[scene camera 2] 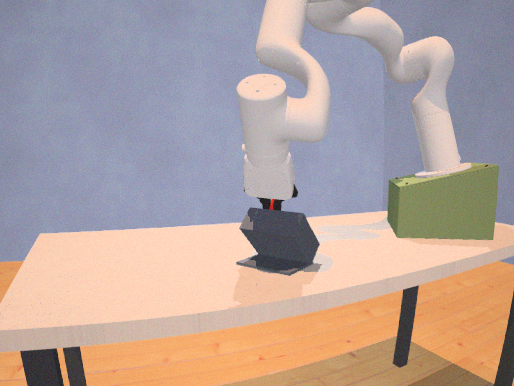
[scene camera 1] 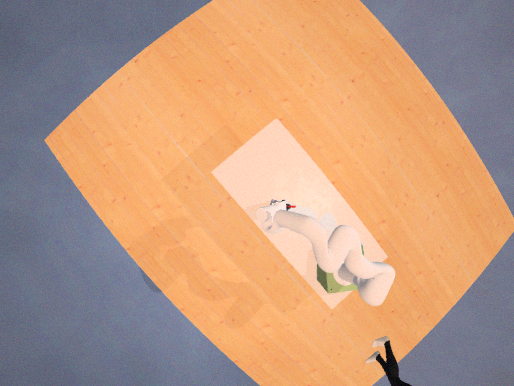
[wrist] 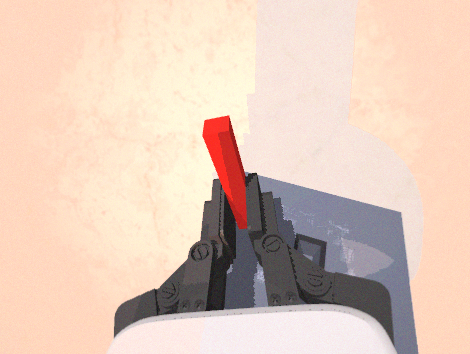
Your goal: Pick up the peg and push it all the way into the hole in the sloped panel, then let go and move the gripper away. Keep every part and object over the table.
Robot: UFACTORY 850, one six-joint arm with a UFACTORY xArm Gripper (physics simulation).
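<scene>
My gripper [scene camera 1: 288, 206] [scene camera 2: 271, 204] [wrist: 239, 190] is shut on the red peg [scene camera 1: 293, 206] [scene camera 2: 272, 203] [wrist: 218, 145]. The peg's far end sticks out past the fingertips in the wrist view. The dark grey block with the sloped panel [scene camera 2: 280, 237] [wrist: 382, 227] stands on the table. In scene camera 2 the fingertips are just above and behind its top edge, and the peg's lower part is hidden. In the wrist view the square hole [wrist: 312, 251] lies right of the fingers, partly covered by the right finger; the peg is apart from it. The block is hidden beneath the arm in scene camera 1.
The arm's base stands on a green block [scene camera 1: 323, 281] [scene camera 2: 445, 210] at the right end of the pale table [scene camera 1: 270, 155] [scene camera 2: 150, 280]. The table's front edge runs in front of the grey block. A person's legs [scene camera 1: 390, 360] show on the floor beyond the table.
</scene>
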